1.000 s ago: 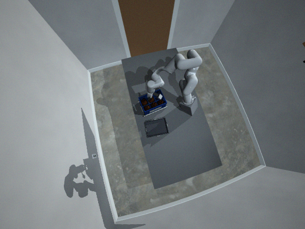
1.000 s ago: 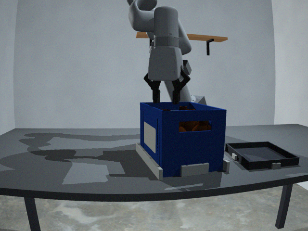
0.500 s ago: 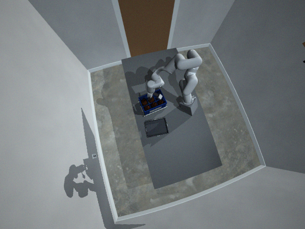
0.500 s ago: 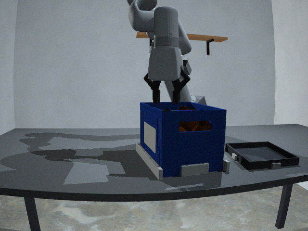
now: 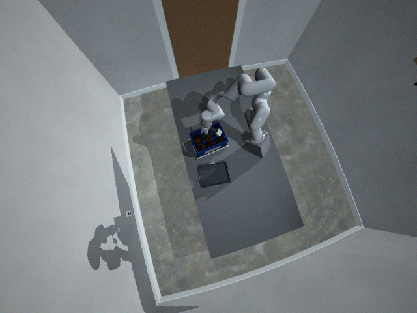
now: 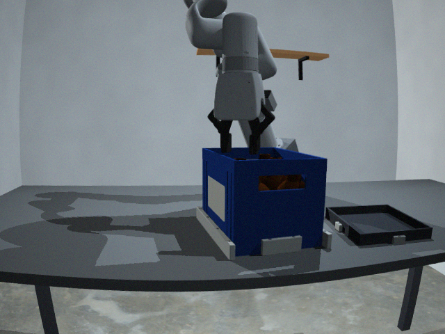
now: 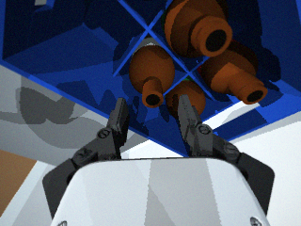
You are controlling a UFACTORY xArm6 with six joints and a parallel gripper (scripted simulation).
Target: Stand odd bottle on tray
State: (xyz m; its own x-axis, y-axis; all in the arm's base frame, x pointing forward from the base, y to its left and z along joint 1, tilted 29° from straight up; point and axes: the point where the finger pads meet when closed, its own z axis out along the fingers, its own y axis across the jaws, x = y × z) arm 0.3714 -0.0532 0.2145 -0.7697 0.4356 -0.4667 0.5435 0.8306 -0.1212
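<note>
My hand is 100 mm above the bottle. The rest, counted from my hand: blue crate: 10 mm behind, 40 mm to the left, 110 mm below; then dark tray: 10 mm ahead, 330 mm to the left, 180 mm below.
</note>
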